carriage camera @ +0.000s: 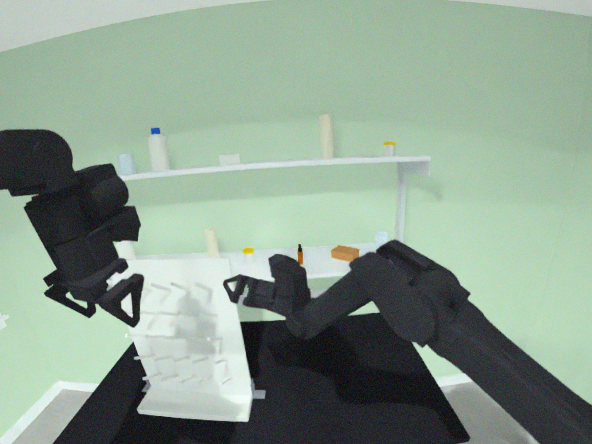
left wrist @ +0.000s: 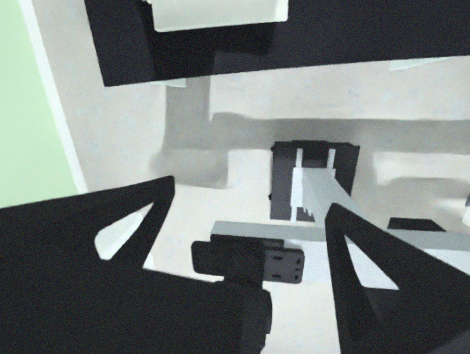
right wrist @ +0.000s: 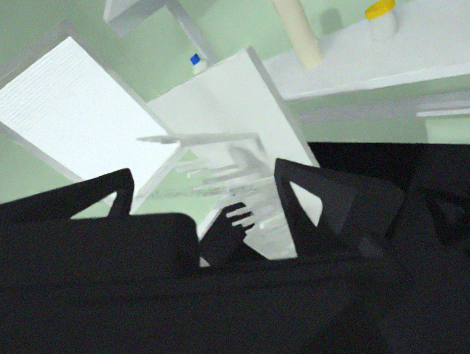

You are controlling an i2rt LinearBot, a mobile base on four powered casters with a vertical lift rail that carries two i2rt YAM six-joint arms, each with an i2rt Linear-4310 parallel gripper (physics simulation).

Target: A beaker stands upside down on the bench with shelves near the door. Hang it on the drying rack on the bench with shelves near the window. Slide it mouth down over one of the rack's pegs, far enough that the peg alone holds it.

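Places are measured from the left arm's base along level axes (x down, y left, z ahead), in centimetres.
Pixels of known places: left gripper, fingertip midpoint: [carriage camera: 113, 319] [left wrist: 249, 197]; right gripper, fingertip midpoint: [carriage camera: 237, 285] [right wrist: 204, 171]; left arm's base, origin of the base link: [left wrist: 246, 260].
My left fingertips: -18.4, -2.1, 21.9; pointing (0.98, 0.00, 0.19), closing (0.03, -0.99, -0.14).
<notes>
For each thing: its top centre in the pictures, then the offset to it from my left fingertips, as dx, dy, dz. "spot": a spot on its surface instead. Level surfaces: height alone.
- black bench, its level: dx +71.3
- lower shelf, its level: dx +25.6
- cream cylinder, surface spot: [carriage camera: 212, 243] spot: +13.6, +11.3, +71.7
- yellow-capped jar, surface spot: [carriage camera: 248, 255] spot: +21.7, -3.4, +75.9
- orange bottle, surface spot: [carriage camera: 300, 256] spot: +21.7, -27.6, +72.8
- brown block, surface spot: [carriage camera: 345, 253] spot: +22.0, -47.9, +74.4
- bright window, surface spot: [right wrist: 85, 115] spot: -9.1, +179.2, +32.9
The white drying rack [carriage camera: 200, 407] [left wrist: 220, 16] [right wrist: 215, 92] stands tilted back on the black bench [carriage camera: 350, 395] [left wrist: 350, 35], with rows of pegs on its face. My left gripper [carriage camera: 112, 318] [left wrist: 249, 197] is open and empty, pointing down in front of the rack's upper left side; in the left wrist view its fingers hang over the floor and the robot's base. My right gripper [carriage camera: 232, 290] [right wrist: 204, 171] is open and empty, just right of the rack's upper right edge in the carriage view. I cannot make out a beaker in any view; shadows and pale outlines blur the rack's face.
Behind the rack, a lower shelf [carriage camera: 320, 270] holds a cream cylinder [carriage camera: 212, 243], a yellow-capped jar [carriage camera: 248, 255], an orange bottle [carriage camera: 300, 256] and a brown block [carriage camera: 345, 253]. An upper shelf [carriage camera: 280, 164] holds more containers. A bright window [right wrist: 85, 115] shows beside the rack.
</notes>
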